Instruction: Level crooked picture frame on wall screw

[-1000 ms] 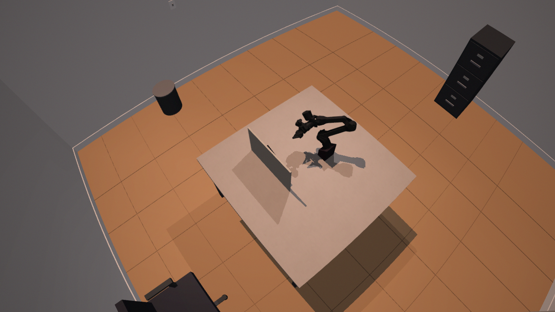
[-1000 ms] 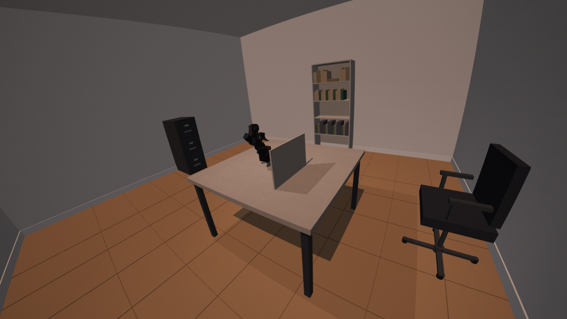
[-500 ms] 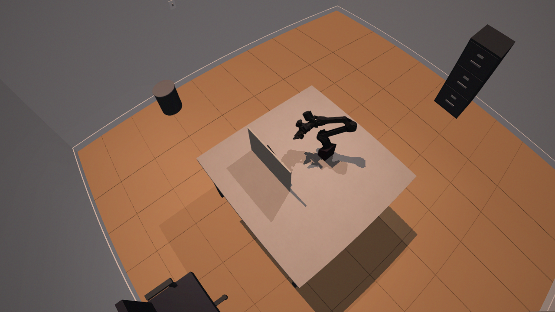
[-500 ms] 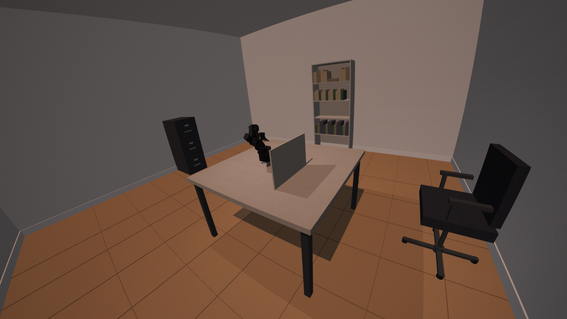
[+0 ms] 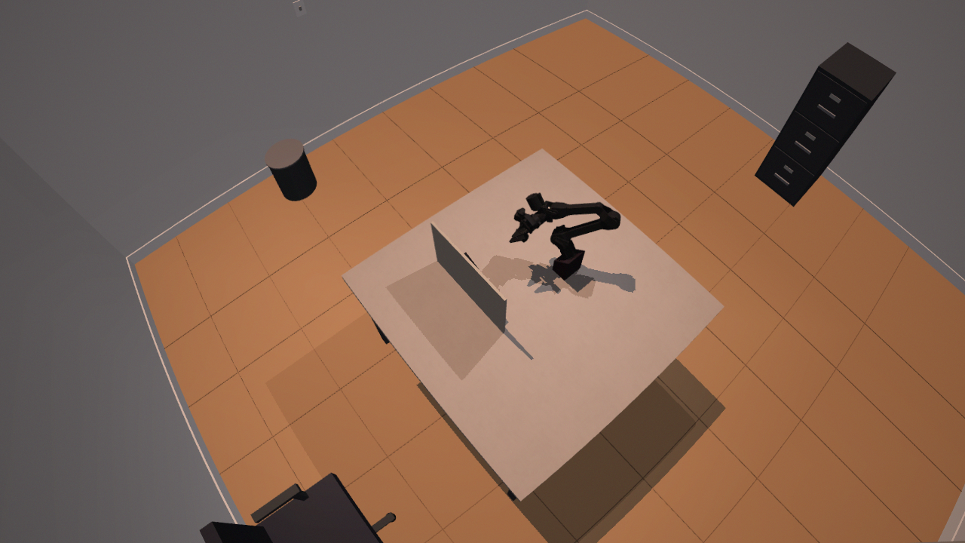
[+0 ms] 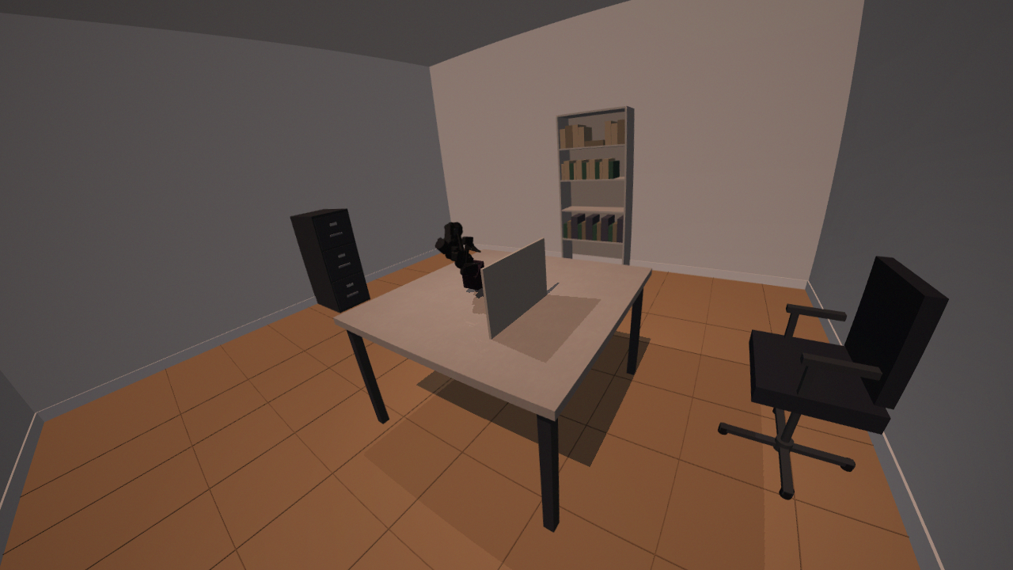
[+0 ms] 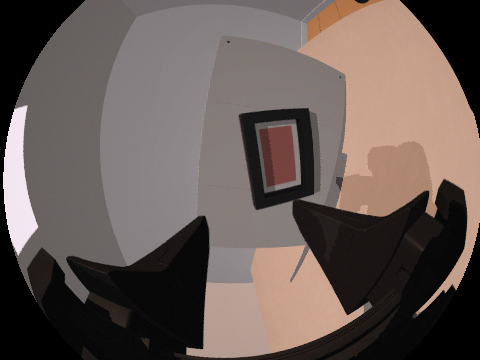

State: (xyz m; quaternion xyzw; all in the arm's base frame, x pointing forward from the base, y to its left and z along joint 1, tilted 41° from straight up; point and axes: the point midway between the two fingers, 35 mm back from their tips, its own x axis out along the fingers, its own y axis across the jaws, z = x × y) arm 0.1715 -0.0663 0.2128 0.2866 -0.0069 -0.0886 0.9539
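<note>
My gripper tip is now 200 mm short of the picture frame, 40 mm to the left of it and 90 mm above it. Round my gripper tip: grey wall panel (210 mm ahead, 40 mm to the right, 90 mm below).
</note>
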